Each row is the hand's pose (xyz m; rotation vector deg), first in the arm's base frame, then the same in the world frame.
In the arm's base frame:
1: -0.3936 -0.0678 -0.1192 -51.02 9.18 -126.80
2: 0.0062 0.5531 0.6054 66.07 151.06 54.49
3: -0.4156 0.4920 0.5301 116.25 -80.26 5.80
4: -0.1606 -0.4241 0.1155 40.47 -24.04 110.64
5: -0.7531 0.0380 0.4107 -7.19 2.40 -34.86
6: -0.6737 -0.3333 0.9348 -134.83 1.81 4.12
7: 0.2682 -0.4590 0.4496 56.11 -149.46 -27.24
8: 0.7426 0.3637 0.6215 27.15 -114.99 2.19
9: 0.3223 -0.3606 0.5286 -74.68 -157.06 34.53
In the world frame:
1: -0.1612 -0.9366 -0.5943 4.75 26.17 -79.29
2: -0.4067 -1.1167 0.3945 4.85 -123.40 -127.14
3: -0.6410 -1.2356 0.0506 -152.37 43.18 -15.14
4: 0.2369 -1.1995 -0.5009 -57.87 85.95 -144.50
5: -0.5272 -1.4581 -0.4708 47.47 -10.80 8.21
6: -0.2469 -2.0219 -0.3209 -77.83 -50.80 -6.13
7: 0.5240 -1.3328 -0.0576 -112.50 97.70 62.77
8: 0.2288 -0.9431 0.7745 107.01 -121.39 -18.99
9: 0.4819 -1.3353 0.0731 13.91 164.03 50.29

